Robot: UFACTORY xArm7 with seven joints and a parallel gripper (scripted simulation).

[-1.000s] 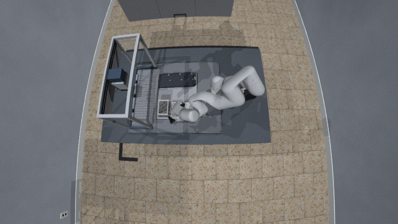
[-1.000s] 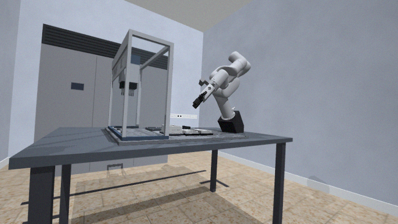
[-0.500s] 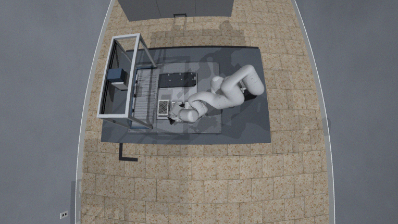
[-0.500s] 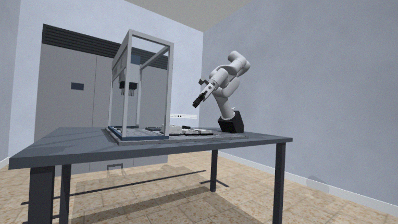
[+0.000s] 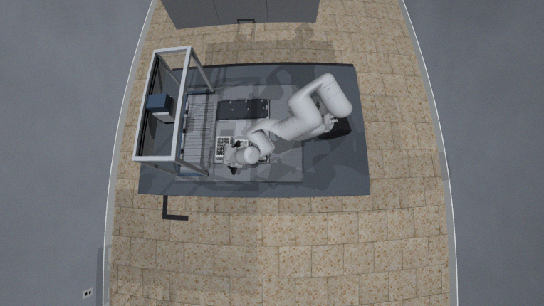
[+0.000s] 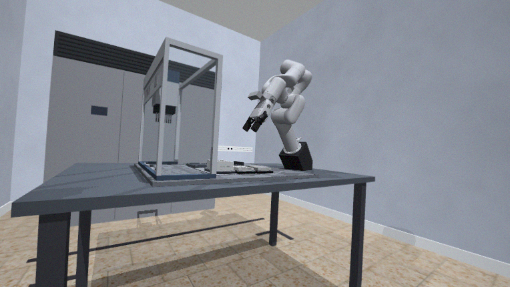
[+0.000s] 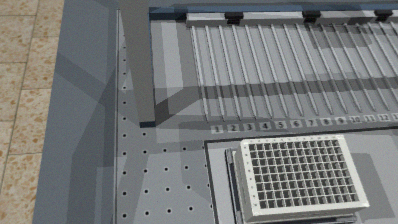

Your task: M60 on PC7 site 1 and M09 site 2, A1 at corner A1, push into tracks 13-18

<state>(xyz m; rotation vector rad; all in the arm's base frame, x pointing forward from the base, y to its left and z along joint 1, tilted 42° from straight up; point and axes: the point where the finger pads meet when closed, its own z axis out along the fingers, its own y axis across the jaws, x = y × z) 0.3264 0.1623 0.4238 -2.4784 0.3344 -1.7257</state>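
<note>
Now: the nest S3 21 cm below my hand, 10 cm to the right of it and 10 cm ahead of it. From my hand the other things lie so: nest S1 (21 cm below, 12 cm behind, 10 cm to the right); 96-well plate M06 (19 cm below, 10 cm to the right, 1 cm behind); frame post (19 cm ahead, 7 cm to the left, 4 cm above).
</note>
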